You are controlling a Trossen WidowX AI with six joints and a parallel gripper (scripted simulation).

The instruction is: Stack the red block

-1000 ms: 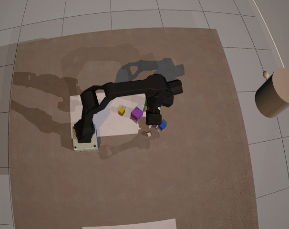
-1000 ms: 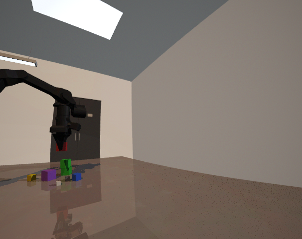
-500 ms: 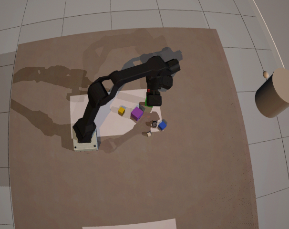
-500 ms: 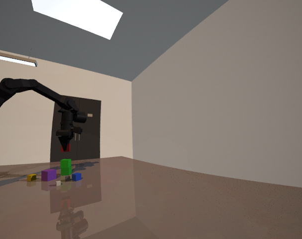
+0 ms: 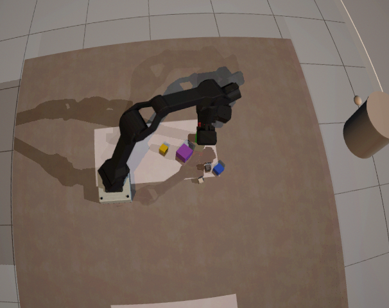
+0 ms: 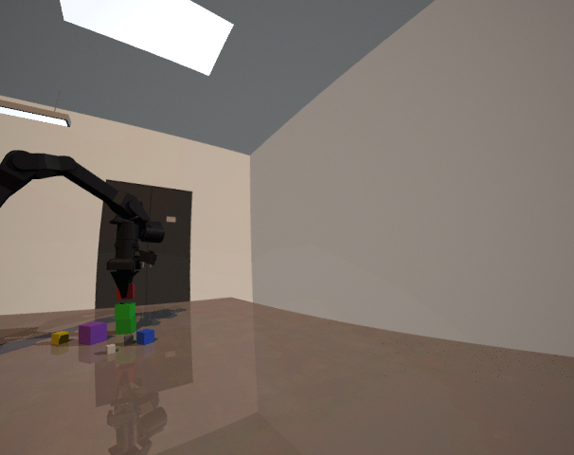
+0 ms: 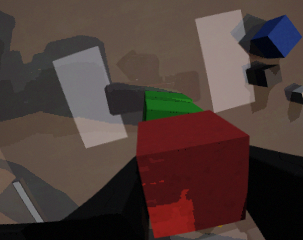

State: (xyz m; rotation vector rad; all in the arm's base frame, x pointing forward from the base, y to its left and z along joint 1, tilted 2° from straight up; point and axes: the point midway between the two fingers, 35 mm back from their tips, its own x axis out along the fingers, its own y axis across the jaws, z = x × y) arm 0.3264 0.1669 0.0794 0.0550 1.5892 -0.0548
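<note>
My gripper tip is now 80 mm above the purple block, 70 mm past it and 60 mm to the left of it. Round my gripper tip: blue block: 130 mm to the right, 80 mm below, 50 mm ahead; then red block: 10 mm above; then small dark block: 120 mm to the right, 90 mm below, 20 mm ahead.
</note>
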